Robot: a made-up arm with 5 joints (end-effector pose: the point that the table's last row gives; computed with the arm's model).
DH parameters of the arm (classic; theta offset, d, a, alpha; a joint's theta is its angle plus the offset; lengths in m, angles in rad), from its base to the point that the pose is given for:
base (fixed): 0 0 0.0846 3.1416
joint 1: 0 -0.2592 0.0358 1.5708
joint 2: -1.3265 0 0.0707 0
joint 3: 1.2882 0 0.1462 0
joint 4: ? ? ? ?
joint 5: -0.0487 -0.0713 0 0
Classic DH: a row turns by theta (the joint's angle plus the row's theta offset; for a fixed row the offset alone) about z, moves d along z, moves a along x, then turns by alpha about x.
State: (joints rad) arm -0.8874 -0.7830 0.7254 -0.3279 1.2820
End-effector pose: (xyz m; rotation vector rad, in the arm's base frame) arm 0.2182 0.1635 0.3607 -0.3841 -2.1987 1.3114
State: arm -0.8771 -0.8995 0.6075 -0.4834 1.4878
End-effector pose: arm 0.2012 0.1396 0.4126 -0.7324 -2.5373 1.0162
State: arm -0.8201 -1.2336 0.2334 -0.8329 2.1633
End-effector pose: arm 0.1070 0.0234 0.4929 1.8621 2.4635 0.4052
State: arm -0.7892 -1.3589 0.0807 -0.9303 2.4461
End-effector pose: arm 0.0614 -0.0240 0.4891 -2.1390 -2.0604 -0.9802
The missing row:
joint 4: -1.5325 -0.0004 0 1.5708
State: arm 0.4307 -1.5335 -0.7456 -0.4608 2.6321
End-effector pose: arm -0.0946 0.0819 0.4140 2.2522 0.1438 1.3145
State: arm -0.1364 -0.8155 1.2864 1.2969 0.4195
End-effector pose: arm 0.1999 0.0154 0.1875 0.0233 0.1978 0.5055
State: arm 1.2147 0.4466 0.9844 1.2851 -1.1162
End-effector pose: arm 0.0988 -0.0393 0.1404 0.0356 1.4290 -2.0582
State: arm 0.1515 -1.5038 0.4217 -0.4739 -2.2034
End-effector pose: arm 0.1174 -0.0054 0.4838 2.7209 -1.5597 -0.0216
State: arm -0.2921 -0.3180 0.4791 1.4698 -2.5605
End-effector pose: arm 0.2489 0.0490 0.2406 -0.0754 0.0091 -2.3162
